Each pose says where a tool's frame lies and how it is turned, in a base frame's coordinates. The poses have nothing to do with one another.
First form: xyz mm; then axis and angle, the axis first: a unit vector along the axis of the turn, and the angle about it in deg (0 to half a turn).
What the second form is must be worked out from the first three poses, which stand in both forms.
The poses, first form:
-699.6, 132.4, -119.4, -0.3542, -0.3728, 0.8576, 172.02
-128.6, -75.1, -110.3, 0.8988, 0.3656, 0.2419, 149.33
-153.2, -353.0, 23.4, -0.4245, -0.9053, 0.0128, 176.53
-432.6, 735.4, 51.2, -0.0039, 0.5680, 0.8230, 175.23
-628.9, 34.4, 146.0, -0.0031, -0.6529, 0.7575, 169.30
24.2, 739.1, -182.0, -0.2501, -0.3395, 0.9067, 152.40
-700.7, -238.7, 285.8, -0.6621, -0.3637, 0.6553, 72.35
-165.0, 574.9, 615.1, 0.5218, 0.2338, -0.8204, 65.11
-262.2, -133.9, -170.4, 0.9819, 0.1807, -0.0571, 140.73
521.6, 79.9, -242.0, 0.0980, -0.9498, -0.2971, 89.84
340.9, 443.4, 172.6, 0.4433, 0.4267, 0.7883, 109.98
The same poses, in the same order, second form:
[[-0.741, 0.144, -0.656, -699.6], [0.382, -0.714, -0.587, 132.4], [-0.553, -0.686, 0.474, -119.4], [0, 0, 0, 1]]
[[0.643, 0.488, 0.591, -128.6], [0.735, -0.611, -0.294, -75.1], [0.218, 0.623, -0.751, -110.3], [0, 0, 0, 1]]
[[-0.638, 0.767, -0.066, -153.2], [0.769, 0.640, 0.003, -353.0], [0.044, -0.049, -0.998, 23.4], [0, 0, 0, 1]]
[[-0.997, -0.073, 0.041, -432.6], [0.064, -0.352, 0.934, 735.4], [-0.054, 0.933, 0.356, 51.2], [0, 0, 0, 1]]
[[-0.983, -0.137, -0.126, -628.9], [0.145, -0.138, -0.980, 34.4], [0.117, -0.981, 0.155, 146.0], [0, 0, 0, 1]]
[[-0.768, -0.260, -0.585, 24.2], [0.580, -0.669, -0.465, 739.1], [-0.270, -0.697, 0.665, -182.0], [0, 0, 0, 1]]
[[0.609, -0.457, -0.649, -700.7], [0.792, 0.395, 0.465, -238.7], [0.044, -0.797, 0.602, 285.8], [0, 0, 0, 1]]
[[0.579, 0.815, -0.036, -165.0], [-0.674, 0.453, -0.584, 574.9], [-0.460, 0.362, 0.811, 615.1], [0, 0, 0, 1]]
[[0.936, 0.351, 0.015, -262.2], [0.279, -0.716, -0.640, -133.9], [-0.214, 0.603, -0.768, -170.4], [0, 0, 0, 1]]
[[0.012, 0.204, -0.979, 521.6], [-0.390, 0.902, 0.183, 79.9], [0.921, 0.379, 0.091, -242.0], [0, 0, 0, 1]]
[[-0.078, -0.487, 0.870, 340.9], [0.995, -0.097, 0.035, 443.4], [0.068, 0.868, 0.492, 172.6], [0, 0, 0, 1]]

